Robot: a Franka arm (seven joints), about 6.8 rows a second.
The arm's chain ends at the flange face. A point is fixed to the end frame.
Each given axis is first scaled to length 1.
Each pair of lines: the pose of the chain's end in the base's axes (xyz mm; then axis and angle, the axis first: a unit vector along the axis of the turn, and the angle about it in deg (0 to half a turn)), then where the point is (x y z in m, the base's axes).
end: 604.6 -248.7 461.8 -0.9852 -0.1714 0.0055 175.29
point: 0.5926 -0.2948 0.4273
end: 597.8 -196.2 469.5 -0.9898 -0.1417 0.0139 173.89
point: 0.5823 -0.2407 0.4344
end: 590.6 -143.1 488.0 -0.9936 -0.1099 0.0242 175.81
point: 0.5716 -0.1878 0.4549
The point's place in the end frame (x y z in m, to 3 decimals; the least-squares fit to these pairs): -0.027 0.042 0.031
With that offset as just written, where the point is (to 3 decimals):
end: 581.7 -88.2 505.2 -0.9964 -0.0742 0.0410 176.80
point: 0.559 -0.132 0.474
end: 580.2 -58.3 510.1 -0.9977 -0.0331 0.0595 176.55
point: 0.552 -0.100 0.480
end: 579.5 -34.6 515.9 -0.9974 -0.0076 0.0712 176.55
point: 0.549 -0.075 0.487
